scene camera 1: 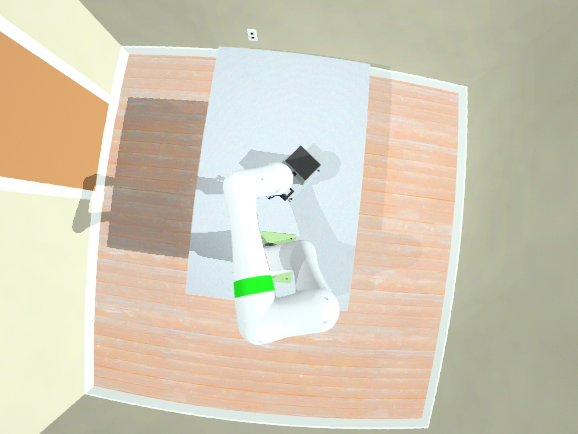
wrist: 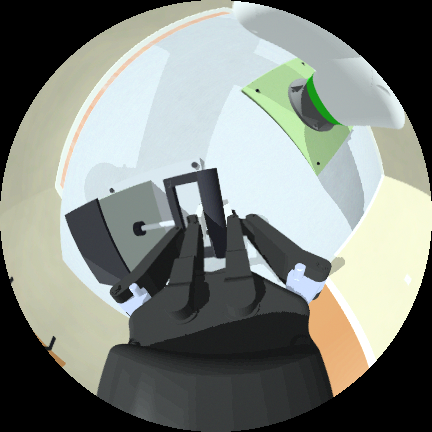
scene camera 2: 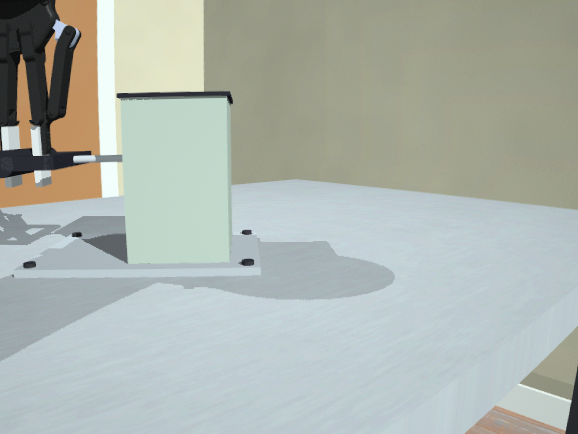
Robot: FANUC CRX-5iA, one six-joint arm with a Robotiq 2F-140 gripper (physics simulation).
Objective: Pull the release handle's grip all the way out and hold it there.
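The release handle's dark grip is a rectangular frame with a thick outer bar. It stands out from the pale green housing on a thin light rod. A length of rod shows between the housing's black collar and the frame. My gripper points down and is shut on the grip's outer bar, with one pale fingertip on each side. The left end of the grip is cut off in scene camera 2. In scene camera 1 the arm hides most of the gripper.
The housing has a black top and stands on a bolted base plate. The table carries it and the arm's green mounting plate. The white arm reaches over the table.
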